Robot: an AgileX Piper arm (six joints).
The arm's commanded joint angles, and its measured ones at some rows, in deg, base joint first. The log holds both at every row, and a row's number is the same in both.
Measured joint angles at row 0:
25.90 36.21 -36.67 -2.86 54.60 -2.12
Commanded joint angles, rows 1 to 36:
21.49 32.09 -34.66 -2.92 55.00 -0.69
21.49 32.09 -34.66 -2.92 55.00 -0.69
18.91 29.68 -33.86 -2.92 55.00 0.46
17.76 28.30 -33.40 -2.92 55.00 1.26
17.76 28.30 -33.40 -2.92 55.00 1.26
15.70 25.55 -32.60 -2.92 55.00 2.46
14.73 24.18 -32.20 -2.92 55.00 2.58
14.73 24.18 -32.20 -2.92 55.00 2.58
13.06 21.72 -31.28 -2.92 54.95 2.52
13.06 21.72 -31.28 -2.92 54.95 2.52
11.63 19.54 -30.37 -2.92 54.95 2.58
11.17 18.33 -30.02 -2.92 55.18 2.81
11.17 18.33 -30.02 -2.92 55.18 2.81
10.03 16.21 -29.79 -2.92 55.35 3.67
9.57 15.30 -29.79 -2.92 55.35 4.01
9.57 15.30 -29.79 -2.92 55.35 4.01
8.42 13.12 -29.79 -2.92 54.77 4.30
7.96 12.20 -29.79 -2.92 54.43 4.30
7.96 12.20 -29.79 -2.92 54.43 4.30
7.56 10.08 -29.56 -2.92 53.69 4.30
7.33 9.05 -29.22 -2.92 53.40 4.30
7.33 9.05 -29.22 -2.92 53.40 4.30
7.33 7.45 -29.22 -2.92 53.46 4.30
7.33 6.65 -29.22 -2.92 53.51 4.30
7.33 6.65 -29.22 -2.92 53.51 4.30
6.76 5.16 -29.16 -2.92 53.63 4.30
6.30 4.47 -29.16 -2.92 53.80 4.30
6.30 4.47 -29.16 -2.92 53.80 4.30
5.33 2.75 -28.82 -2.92 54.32 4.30
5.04 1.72 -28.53 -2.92 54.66 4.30
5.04 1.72 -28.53 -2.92 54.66 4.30
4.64 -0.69 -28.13 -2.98 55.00 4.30
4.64 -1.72 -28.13 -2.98 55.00 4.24
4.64 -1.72 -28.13 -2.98 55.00 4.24
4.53 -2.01 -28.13 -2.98 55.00 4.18
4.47 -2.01 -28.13 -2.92 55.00 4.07
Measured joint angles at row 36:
5.04 -0.23 -28.25 -3.04 55.18 3.95
